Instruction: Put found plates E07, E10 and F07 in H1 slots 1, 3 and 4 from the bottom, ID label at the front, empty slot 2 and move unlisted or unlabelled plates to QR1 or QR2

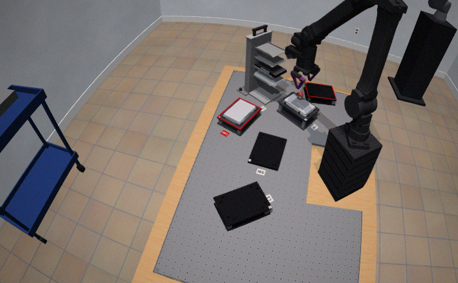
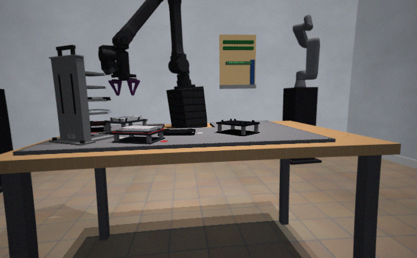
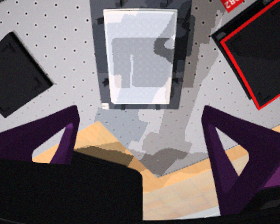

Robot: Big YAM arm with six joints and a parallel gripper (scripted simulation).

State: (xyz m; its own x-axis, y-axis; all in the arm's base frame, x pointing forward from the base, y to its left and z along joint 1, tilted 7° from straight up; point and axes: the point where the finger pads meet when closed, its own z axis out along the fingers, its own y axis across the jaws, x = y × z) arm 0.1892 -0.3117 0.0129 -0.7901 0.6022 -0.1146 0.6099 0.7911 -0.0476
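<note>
The regrip nest is 130 mm below my hand. Also, from my hand: RG label (190 mm below, 80 mm behind, 60 mm to the left); QR2 label (190 mm below, 160 mm to the right, 20 mm behind); dark plate (150 mm ahead, 120 mm to the right, 20 mm below).
</note>
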